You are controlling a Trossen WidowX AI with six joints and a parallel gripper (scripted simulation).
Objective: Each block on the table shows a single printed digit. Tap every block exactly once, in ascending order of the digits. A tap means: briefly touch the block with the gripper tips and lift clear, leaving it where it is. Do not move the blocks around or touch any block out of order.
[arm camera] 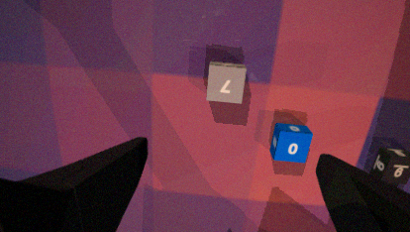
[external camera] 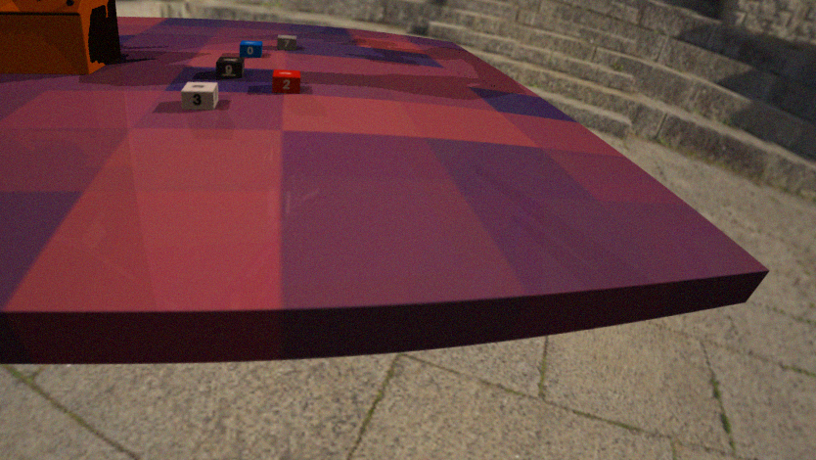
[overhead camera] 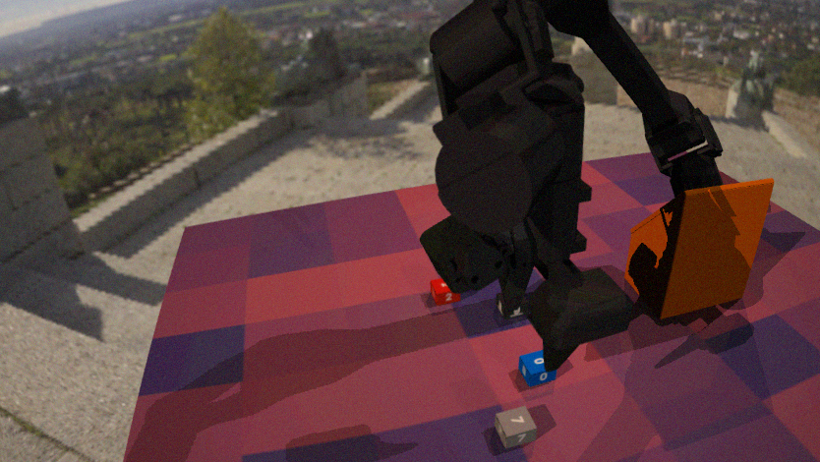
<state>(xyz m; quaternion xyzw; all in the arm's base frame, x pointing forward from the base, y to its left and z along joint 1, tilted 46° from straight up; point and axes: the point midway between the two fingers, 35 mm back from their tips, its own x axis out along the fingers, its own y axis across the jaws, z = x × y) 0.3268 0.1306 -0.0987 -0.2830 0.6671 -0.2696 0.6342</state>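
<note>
Now: the blue 0 block 110 mm below my gripper tip, 70 mm to the right of it and 40 mm behind it. Round my gripper tip: red 2 block: 250 mm to the right, 110 mm below, 20 mm ahead; white 3 block: 310 mm to the right, 110 mm below, 70 mm behind; grey 7 block: 110 mm below, 10 mm ahead.
</note>
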